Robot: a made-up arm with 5 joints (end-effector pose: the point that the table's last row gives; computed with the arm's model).
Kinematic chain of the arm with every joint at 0, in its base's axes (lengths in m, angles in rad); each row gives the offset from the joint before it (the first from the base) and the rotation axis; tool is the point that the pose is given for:
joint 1: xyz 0 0 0.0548 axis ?
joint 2: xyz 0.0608 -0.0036 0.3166 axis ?
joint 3: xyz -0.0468 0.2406 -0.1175 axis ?
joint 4: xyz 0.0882 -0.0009 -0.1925 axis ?
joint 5: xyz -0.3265 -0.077 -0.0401 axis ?
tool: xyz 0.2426 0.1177 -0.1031
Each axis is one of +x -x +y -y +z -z.
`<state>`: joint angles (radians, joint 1 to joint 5).
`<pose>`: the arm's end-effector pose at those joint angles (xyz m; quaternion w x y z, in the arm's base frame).
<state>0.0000 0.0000 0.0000 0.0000 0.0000</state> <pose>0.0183 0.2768 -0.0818 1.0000 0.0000 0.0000 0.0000</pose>
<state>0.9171 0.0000 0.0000 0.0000 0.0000</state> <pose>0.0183 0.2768 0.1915 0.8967 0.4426 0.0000 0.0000</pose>
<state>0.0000 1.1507 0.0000 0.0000 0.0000</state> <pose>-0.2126 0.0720 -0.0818 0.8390 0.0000 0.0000 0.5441</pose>
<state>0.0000 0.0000 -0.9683 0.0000 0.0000</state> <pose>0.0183 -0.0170 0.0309 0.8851 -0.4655 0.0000 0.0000</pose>
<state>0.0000 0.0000 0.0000 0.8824 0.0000</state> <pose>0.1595 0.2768 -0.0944 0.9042 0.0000 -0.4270 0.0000</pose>
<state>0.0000 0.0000 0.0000 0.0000 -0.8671</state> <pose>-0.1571 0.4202 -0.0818 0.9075 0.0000 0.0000 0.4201</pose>
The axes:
joint 1: +x
joint 2: +z
joint 3: +x
joint 4: -y
joint 5: -z

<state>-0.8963 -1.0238 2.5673 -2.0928 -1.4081</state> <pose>0.0924 0.0054 0.2166 0.1545 0.3659 0.0358 0.9170</pose>
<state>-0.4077 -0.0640 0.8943 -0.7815 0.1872</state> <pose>-0.0180 0.4112 -0.0810 0.9067 0.1985 0.3717 -0.0166</pose>
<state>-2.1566 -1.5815 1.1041 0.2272 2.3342</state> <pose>0.5332 -0.4170 -0.0482 0.2812 0.5758 -0.6224 -0.4494</pose>
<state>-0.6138 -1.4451 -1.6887 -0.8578 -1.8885</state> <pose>0.3366 0.3993 -0.1384 0.7297 0.1256 0.5683 -0.3589</pose>
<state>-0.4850 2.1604 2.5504 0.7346 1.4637</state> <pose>-0.5468 -0.1851 0.5801 0.3351 -0.1980 0.8106 -0.4375</pose>
